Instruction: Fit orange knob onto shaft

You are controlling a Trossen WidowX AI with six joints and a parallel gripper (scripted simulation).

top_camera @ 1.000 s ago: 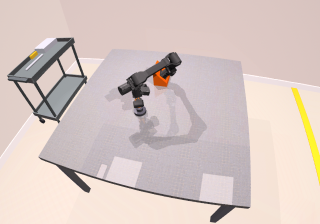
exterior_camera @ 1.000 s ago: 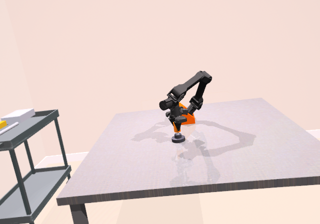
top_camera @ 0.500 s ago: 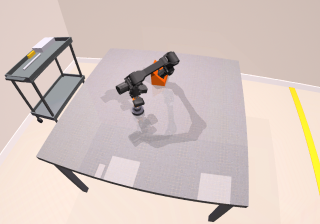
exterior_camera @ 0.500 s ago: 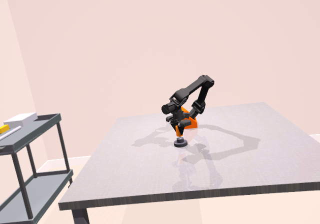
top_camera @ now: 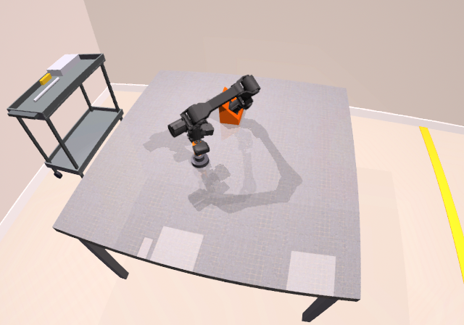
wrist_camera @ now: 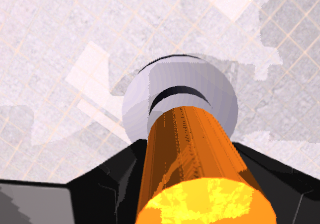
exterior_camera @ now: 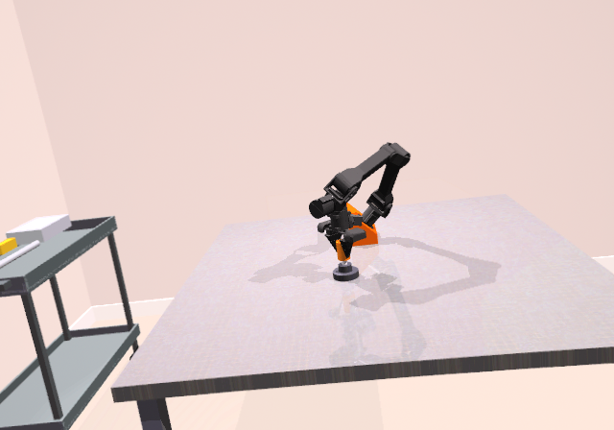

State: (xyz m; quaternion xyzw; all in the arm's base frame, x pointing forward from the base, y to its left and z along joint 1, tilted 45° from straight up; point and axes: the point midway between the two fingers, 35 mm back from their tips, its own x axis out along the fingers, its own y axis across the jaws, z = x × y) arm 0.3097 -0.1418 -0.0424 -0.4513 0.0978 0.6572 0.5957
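The orange knob is 30 mm above my gripper tip. The rest, counted from my gripper tip: round pedestal (40 mm below).
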